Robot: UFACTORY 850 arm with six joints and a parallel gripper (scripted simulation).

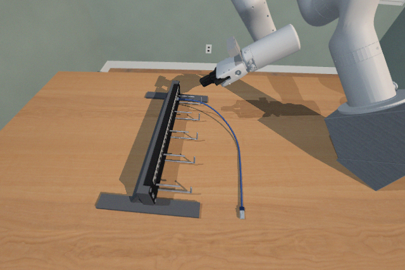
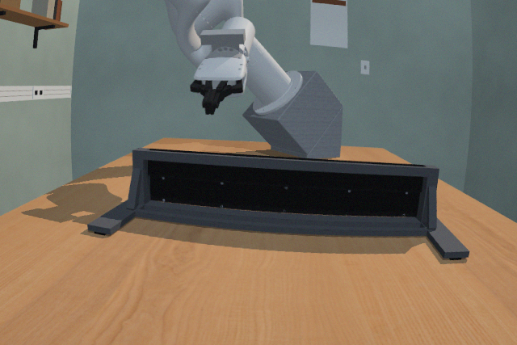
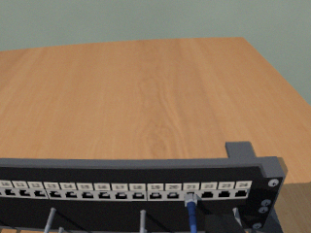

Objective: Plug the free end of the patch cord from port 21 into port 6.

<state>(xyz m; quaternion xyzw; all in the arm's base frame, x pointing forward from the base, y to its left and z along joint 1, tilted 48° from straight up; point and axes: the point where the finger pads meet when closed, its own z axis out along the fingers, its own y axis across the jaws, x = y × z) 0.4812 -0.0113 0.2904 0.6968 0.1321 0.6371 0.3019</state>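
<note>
The clear plug lies 40 mm behind my hand, 420 mm to the left of it and 170 mm below it.
</note>
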